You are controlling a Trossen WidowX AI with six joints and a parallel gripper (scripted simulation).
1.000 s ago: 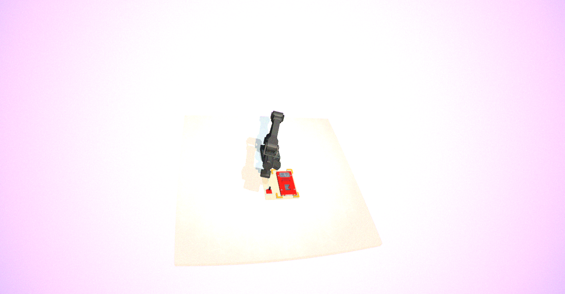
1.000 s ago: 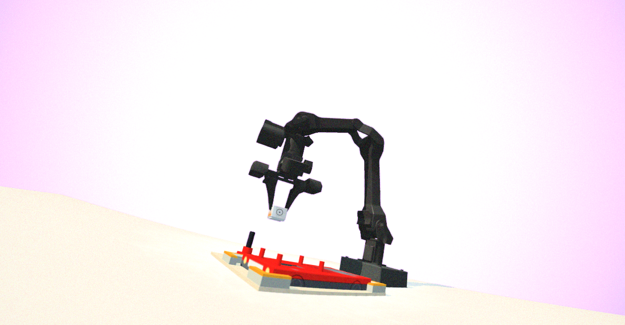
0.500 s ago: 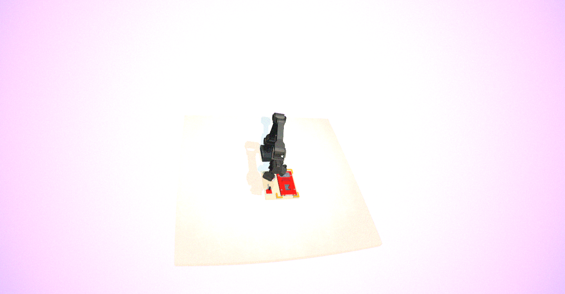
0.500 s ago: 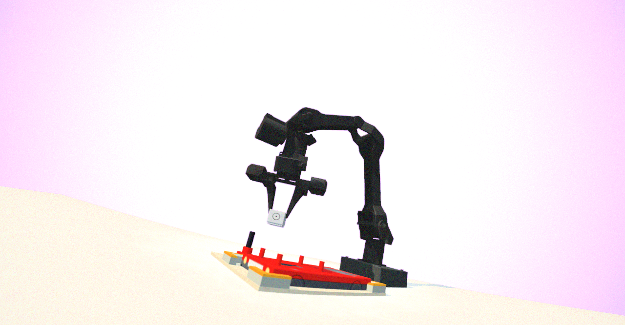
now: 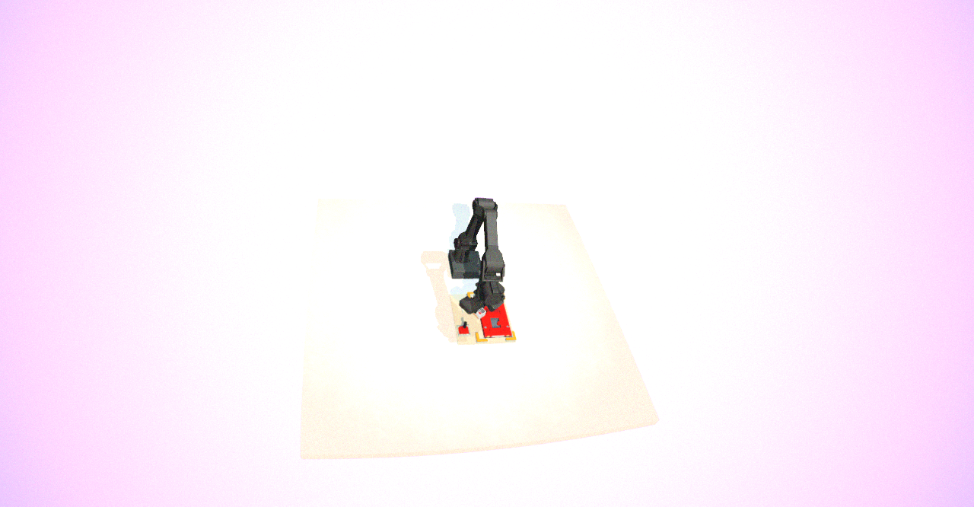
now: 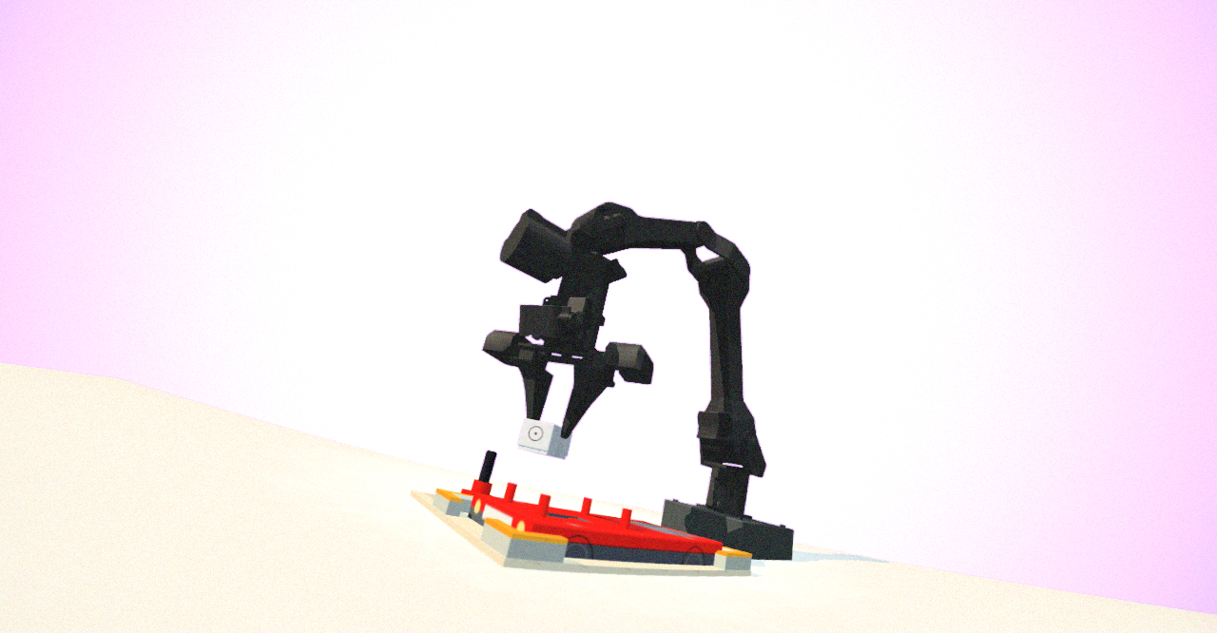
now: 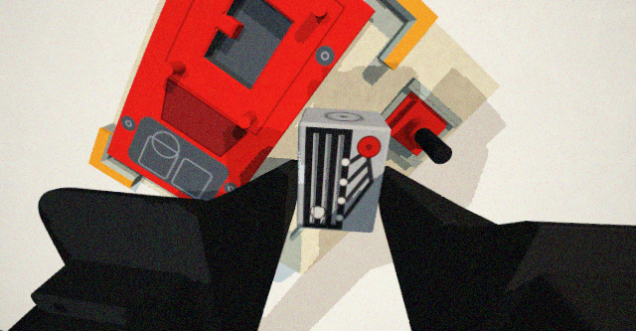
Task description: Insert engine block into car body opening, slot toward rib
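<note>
Now: the beige base plate 20 mm behind my gripper tip, 50 mm to the left of it and 80 mm below it. Round my gripper tip: engine block: 10 mm below; black peg: 20 mm ahead, 60 mm to the right, 60 mm below.
</note>
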